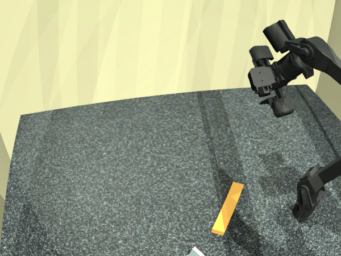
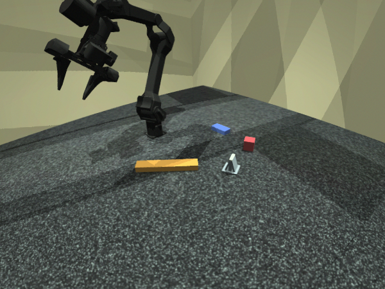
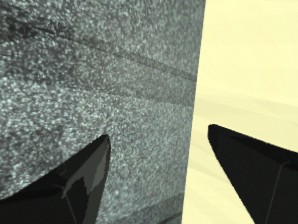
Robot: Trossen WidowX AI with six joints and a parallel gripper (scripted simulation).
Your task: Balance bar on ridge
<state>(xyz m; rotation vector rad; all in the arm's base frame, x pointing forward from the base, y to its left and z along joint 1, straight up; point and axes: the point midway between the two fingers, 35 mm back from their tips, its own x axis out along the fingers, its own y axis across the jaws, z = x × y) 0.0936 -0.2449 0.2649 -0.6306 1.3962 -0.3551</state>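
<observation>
Now: gripper tip 23 cm above the orange bar, 18 cm to the right of it and 11 cm short of it. The rest, counted from my gripper tip: blue block 46 cm to the left, 23 cm below, 6 cm ahead; red cube 44 cm to the left, 22 cm below, 21 cm ahead.
</observation>
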